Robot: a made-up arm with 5 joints. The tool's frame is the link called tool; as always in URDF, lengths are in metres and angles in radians. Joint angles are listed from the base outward. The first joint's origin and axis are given. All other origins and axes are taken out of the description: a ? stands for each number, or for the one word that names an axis. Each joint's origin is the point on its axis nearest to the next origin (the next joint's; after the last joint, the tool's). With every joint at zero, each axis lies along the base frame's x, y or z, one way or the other. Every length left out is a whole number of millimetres.
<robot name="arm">
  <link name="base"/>
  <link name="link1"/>
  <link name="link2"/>
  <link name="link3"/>
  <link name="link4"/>
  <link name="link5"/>
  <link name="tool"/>
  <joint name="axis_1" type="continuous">
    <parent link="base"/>
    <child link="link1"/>
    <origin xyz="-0.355 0 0.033" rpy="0 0 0"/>
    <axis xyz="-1 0 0"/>
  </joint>
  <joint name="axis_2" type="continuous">
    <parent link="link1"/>
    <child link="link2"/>
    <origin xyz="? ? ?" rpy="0 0 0"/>
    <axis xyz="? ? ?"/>
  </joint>
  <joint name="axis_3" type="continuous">
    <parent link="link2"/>
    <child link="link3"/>
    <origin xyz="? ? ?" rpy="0 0 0"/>
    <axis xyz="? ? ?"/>
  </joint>
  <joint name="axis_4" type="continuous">
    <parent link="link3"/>
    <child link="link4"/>
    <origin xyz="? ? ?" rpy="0 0 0"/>
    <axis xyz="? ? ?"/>
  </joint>
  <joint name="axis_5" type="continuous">
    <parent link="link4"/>
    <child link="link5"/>
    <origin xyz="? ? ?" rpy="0 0 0"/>
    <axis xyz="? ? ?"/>
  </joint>
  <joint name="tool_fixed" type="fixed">
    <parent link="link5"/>
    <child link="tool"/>
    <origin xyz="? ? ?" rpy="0 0 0"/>
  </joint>
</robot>
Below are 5 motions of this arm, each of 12 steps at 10 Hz.
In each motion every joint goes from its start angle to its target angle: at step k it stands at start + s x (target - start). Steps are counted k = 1, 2, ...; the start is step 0. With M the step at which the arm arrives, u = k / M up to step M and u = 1 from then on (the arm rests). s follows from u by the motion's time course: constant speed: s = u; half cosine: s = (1 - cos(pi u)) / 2; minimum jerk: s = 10 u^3 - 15 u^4 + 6 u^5.
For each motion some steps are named. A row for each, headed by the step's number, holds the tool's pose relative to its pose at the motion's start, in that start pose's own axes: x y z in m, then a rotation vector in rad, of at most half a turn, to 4 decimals.
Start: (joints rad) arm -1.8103 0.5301 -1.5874 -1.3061 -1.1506
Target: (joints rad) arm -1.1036 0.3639 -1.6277 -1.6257 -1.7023
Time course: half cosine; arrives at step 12
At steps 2, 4, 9, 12:
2: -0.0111 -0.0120 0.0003 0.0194 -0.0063 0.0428
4: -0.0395 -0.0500 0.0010 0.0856 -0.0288 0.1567
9: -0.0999 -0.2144 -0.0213 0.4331 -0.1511 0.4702
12: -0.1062 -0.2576 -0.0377 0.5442 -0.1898 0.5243

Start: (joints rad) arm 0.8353 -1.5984 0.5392 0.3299 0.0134
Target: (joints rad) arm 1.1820 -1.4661 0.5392 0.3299 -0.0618
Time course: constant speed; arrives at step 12
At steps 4, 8, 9, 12:
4: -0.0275 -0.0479 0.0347 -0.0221 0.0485 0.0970
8: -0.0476 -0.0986 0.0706 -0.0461 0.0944 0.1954
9: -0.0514 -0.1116 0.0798 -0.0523 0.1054 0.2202
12: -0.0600 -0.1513 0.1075 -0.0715 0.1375 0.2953

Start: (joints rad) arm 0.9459 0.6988 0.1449 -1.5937 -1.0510
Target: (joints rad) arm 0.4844 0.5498 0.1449 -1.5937 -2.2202
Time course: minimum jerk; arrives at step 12
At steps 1, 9, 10, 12:
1: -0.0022 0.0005 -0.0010 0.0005 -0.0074 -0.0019
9: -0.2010 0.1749 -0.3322 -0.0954 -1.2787 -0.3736
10: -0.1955 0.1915 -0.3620 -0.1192 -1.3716 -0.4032
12: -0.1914 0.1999 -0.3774 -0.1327 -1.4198 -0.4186

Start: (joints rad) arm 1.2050 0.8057 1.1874 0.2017 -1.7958
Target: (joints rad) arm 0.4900 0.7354 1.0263 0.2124 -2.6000
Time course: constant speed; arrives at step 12
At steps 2, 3, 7, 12:
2: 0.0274 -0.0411 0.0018 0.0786 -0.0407 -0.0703
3: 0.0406 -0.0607 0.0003 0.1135 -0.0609 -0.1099
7: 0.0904 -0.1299 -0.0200 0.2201 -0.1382 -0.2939
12: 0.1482 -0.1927 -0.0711 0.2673 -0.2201 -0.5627

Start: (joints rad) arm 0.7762 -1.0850 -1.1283 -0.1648 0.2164
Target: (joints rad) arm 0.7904 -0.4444 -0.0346 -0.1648 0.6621
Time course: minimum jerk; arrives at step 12
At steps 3, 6, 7, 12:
3: 0.0213 0.0125 0.0430 0.0812 0.0964 -0.0884
6: 0.1206 0.0008 0.1804 0.3908 0.5183 -0.3926
7: 0.1601 -0.0236 0.2143 0.5067 0.6998 -0.4980
12: 0.2323 -0.0984 0.2437 0.7509 1.1370 -0.7206

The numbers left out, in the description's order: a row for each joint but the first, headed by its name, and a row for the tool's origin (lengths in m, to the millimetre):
axis_2: xyz 0 0.178 0.097, axis 0 1 0
axis_3: xyz -0.307 0 -0.084, axis 0 0 -1
axis_4: xyz -0.138 0.011 0, axis 1 0 0
axis_5: xyz 0 0.157 -0.253, axis 0 1 0
tool: xyz -0.069 0 0.266

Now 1 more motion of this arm.
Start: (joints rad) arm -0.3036 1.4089 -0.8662 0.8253 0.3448
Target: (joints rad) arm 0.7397 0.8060 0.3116 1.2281 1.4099
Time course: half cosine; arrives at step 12
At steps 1, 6, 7, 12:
1: 0.0178 0.0005 -0.0018 0.0050 -0.0126 -0.0217
6: 0.4371 -0.1485 0.1104 0.1863 -0.4407 -0.4782
7: 0.4949 -0.2216 0.1788 0.2178 -0.5734 -0.5490
12: 0.5076 -0.4166 0.3902 0.1822 -0.9484 -0.6775

